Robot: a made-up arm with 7 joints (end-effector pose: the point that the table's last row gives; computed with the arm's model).
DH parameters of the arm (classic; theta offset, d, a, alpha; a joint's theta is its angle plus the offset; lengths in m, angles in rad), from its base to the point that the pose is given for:
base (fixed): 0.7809 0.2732 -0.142 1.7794
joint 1: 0 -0.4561 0.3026 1.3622
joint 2: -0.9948 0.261 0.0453 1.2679
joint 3: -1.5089 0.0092 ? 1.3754
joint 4: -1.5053 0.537 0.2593 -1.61
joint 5: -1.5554 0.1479 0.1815 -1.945
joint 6: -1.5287 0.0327 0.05 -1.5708
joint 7: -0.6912 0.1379 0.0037 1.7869
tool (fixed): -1.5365 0.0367 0 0
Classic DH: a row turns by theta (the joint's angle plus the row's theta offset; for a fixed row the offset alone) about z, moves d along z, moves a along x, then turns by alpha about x.
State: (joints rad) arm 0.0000 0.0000 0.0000 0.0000 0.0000 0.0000 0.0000
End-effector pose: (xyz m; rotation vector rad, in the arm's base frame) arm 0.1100 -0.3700 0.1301 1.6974 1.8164 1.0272
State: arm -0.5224 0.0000 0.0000 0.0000 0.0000 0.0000 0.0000
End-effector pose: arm 0.0934 -0.3950 0.1588 1.6487 2.1810 0.4056
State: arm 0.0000 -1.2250 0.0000 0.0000 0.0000 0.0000 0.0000
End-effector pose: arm 0.6577 0.4505 0.1301 -0.3846 -2.7489 -1.3351
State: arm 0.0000 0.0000 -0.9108 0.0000 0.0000 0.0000 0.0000
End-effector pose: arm 0.2401 0.0252 -0.5350 -1.6882 -1.5396 -1.6647
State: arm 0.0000 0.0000 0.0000 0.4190 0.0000 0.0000 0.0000
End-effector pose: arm -0.0215 -0.3700 0.2084 1.3538 1.5424 1.2707
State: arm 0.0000 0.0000 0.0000 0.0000 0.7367 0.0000 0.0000
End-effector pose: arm 0.2893 -0.2408 0.1951 0.9424 2.4971 0.9361
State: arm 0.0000 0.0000 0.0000 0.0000 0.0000 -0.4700 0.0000
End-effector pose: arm 0.1100 -0.3423 0.1857 1.4067 1.8725 0.5378
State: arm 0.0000 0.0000 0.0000 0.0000 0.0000 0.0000 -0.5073
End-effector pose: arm 0.0965 -0.3700 0.1180 2.0953 2.1091 0.6265
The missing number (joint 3, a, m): -0.256
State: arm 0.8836 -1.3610 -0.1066 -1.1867 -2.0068 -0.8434 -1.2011
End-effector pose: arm 0.3553 0.4742 0.6466 -2.8015 -0.7456 0.8620
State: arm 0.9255 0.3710 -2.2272 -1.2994 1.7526 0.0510 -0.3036
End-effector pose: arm 0.1064 0.9656 1.1984 -2.4967 0.6623 1.4113
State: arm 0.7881 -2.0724 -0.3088 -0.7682 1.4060 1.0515 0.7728
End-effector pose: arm 0.2082 1.2872 0.3135 0.6190 -2.1385 0.0219
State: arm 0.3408 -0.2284 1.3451 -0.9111 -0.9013 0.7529 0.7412
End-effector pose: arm -0.4311 -0.0646 0.7267 0.9982 -0.1750 0.5959
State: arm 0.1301 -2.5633 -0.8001 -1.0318 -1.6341 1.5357 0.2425
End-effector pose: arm -0.1380 0.6732 -0.4080 -1.6111 -2.1859 -0.7290
